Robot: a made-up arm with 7 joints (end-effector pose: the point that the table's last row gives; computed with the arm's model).
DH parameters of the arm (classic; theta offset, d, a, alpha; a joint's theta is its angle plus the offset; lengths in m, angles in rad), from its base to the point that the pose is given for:
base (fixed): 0 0 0 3.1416
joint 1: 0 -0.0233 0.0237 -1.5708
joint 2: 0 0.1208 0.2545 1.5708
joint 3: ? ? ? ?
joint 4: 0 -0.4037 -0.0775 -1.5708
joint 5: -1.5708 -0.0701 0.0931 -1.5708
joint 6: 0 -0.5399 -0.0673 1.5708
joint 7: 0.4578 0 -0.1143 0
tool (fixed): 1.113 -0.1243 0 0
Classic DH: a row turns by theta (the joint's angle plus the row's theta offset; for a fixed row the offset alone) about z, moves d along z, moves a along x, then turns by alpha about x.
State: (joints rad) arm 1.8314 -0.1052 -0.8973 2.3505 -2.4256 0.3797 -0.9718
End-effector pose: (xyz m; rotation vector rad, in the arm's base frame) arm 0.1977 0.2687 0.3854 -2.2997 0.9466 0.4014
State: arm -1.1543 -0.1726 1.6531 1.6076 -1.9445 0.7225 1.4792
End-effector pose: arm 0.7967 1.0439 -0.0375 -0.3615 -2.3566 -0.5138
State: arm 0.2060 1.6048 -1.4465 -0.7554 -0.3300 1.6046 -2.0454
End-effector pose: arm -0.3512 -0.3626 -0.3440 0.4942 -0.0175 -1.4099
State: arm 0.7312 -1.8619 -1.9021 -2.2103 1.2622 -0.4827 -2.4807
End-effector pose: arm -0.0992 -0.2261 -0.3587 -0.1363 1.1628 1.3706
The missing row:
joint 3: 0 0.0167 -0.0363 -1.5708
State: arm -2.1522 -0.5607 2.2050 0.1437 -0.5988 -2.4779 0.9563
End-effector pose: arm -0.6531 0.6983 -0.7289 -1.9062 1.5250 -0.6692
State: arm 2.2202 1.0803 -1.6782 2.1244 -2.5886 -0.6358 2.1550
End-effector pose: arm 0.1080 0.6314 -0.3554 -0.4513 -1.0207 0.4558
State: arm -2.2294 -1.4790 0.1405 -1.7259 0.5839 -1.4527 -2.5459
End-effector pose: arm -0.1182 0.3621 -0.1191 -1.8467 -1.0742 1.4473
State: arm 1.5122 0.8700 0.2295 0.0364 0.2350 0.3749 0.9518
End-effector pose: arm 0.3195 0.1098 -0.4183 -0.7336 -0.6190 -0.3459
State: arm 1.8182 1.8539 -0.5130 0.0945 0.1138 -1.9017 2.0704
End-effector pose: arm -0.3855 -0.1285 -0.3488 -1.0244 2.1437 -1.4439
